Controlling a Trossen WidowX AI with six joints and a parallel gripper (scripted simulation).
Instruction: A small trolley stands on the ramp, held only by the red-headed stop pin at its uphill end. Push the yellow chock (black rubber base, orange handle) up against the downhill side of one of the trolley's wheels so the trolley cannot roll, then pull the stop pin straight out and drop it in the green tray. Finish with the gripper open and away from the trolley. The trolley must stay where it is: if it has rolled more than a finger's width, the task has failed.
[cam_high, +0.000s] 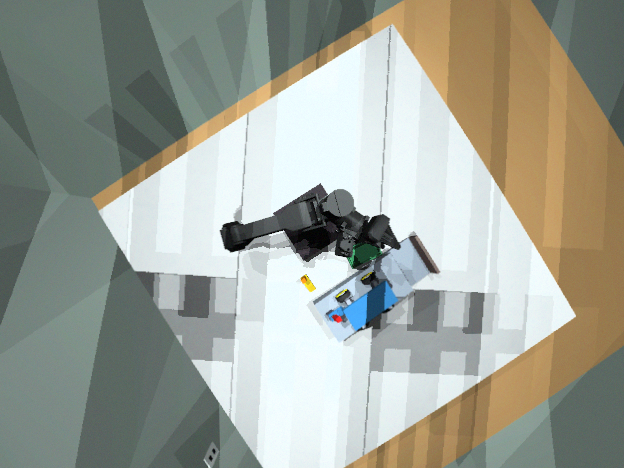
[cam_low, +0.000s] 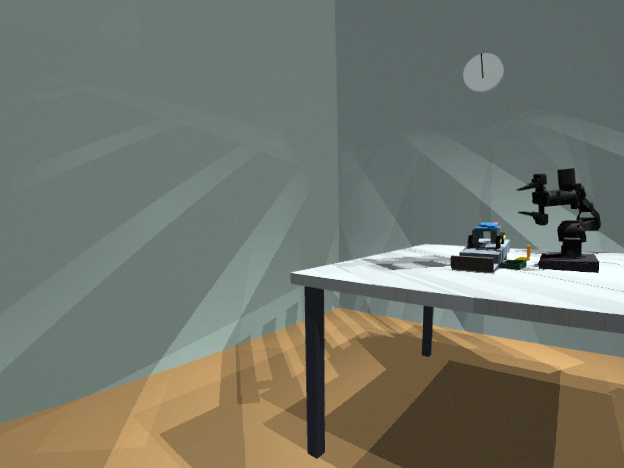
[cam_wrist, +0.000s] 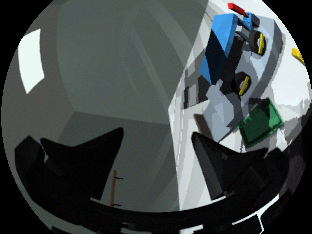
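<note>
The yellow chock is 26 cm to the right of my gripper tip, 23 cm below it and 3 cm ahead of it. Round my gripper tip: green tray 26 cm below, 3 cm to the right, 2 cm ahead; ramp 20 cm below, 15 cm ahead, 10 cm to the right; blue trolley 15 cm ahead, 14 cm below, 11 cm to the right.
</note>
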